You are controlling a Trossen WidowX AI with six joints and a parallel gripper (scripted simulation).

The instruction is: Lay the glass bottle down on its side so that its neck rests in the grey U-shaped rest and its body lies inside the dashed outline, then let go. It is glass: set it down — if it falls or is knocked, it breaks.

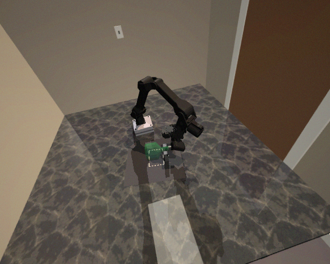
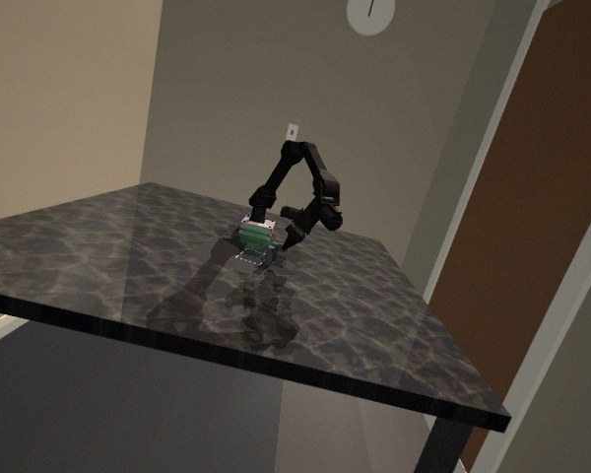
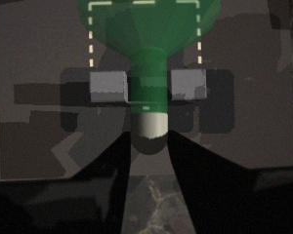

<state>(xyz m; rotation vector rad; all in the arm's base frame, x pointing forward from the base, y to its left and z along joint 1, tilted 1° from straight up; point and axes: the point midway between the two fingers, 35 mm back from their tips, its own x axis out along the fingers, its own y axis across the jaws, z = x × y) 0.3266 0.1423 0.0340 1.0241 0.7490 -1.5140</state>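
Now: gripper tip 1 cm past the green glass bottle and 5 cm to the left of it. Round my gripper tip: dark mat (2 cm behind, 11 cm to the right, 6 cm below).
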